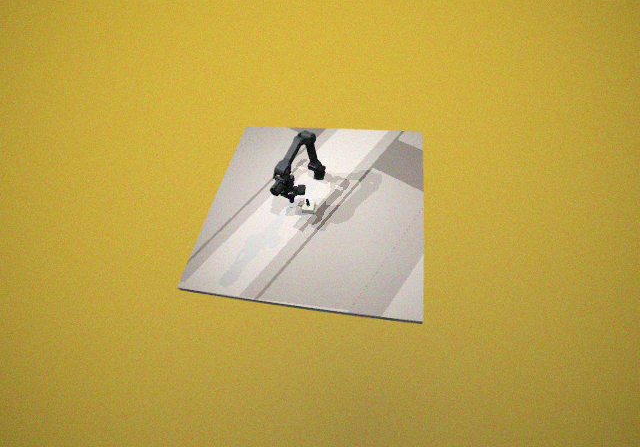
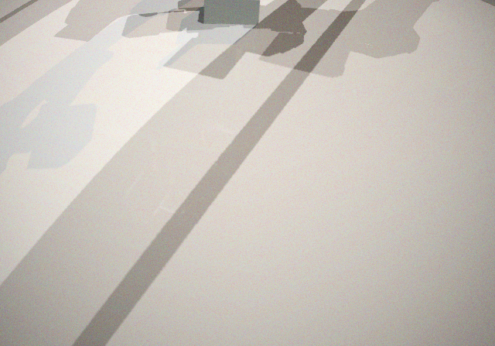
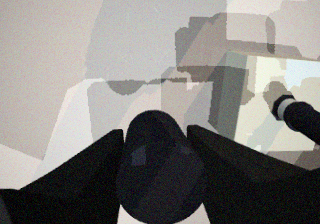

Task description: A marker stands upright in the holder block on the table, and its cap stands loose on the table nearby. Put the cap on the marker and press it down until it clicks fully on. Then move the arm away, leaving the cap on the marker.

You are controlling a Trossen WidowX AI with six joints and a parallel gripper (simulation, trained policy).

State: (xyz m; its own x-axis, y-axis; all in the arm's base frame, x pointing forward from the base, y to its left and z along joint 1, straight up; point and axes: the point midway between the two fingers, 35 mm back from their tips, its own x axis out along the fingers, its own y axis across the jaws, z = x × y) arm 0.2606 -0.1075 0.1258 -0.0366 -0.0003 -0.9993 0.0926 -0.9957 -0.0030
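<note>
My gripper tip is now 90 mm to the right of the dark marker and 20 mm above it. Also, from my gripper tip: pale holder block 90 mm to the left, 70 mm below; then dark cap 10 mm above.
</note>
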